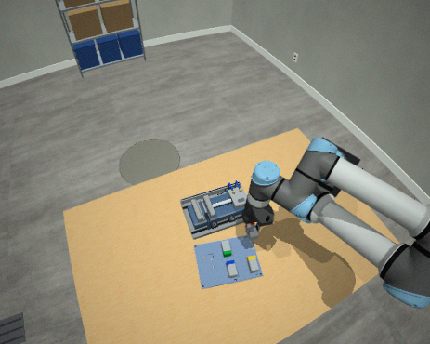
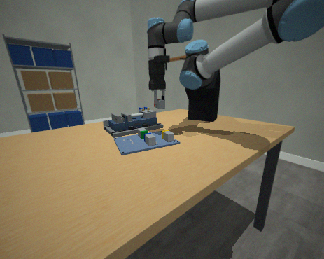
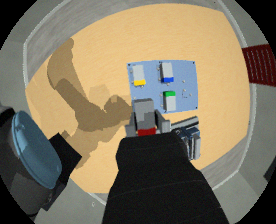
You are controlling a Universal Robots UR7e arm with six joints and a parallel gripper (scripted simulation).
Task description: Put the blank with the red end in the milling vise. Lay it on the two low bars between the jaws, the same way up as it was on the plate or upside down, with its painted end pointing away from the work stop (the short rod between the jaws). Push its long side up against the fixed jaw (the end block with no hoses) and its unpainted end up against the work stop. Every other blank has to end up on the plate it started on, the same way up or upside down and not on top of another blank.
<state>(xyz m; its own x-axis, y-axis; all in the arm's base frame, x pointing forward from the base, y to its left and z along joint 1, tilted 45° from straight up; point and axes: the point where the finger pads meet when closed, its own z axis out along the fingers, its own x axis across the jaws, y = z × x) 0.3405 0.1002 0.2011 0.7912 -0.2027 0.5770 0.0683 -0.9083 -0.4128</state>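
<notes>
Right now the milling vise is 180 mm to the right of my hand, 140 mm below it and 100 mm ahead of it. Also, from my hand: red-ended blank: 20 mm below; green-ended blank: 160 mm below, 90 mm ahead, 10 mm to the left; yellow-ended blank: 160 mm below, 90 mm to the left, 10 mm behind.
</notes>
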